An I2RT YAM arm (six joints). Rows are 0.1 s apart.
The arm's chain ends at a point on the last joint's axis. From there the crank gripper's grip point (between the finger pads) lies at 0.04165 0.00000 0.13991 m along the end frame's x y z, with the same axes.
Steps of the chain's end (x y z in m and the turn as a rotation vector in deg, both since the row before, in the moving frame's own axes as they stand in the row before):
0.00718, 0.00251, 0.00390, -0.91, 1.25, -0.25
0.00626, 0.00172, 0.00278, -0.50, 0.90, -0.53
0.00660, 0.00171, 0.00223, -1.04, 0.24, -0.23
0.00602, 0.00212, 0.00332, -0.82, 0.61, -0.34
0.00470, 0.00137, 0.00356, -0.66, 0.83, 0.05
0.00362, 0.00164, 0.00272, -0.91, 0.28, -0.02
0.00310, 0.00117, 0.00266, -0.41, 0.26, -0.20
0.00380, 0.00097, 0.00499, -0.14, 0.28, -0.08
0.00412, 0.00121, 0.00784, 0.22, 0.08, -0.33
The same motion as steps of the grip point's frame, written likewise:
0.01023, 0.00454, 0.00294, -0.91, 1.25, -0.25
0.00846, 0.00254, 0.00210, -0.50, 0.90, -0.53
0.00719, 0.00408, 0.00203, -1.04, 0.24, -0.23
0.00751, 0.00387, 0.00286, -0.82, 0.61, -0.34
0.00672, 0.00302, 0.00293, -0.66, 0.83, 0.05
0.00430, 0.00385, 0.00250, -0.91, 0.28, -0.02
0.00374, 0.00202, 0.00247, -0.41, 0.26, -0.20
0.00448, 0.00125, 0.00478, -0.14, 0.28, -0.08
0.00431, 0.00043, 0.00778, 0.22, 0.08, -0.33

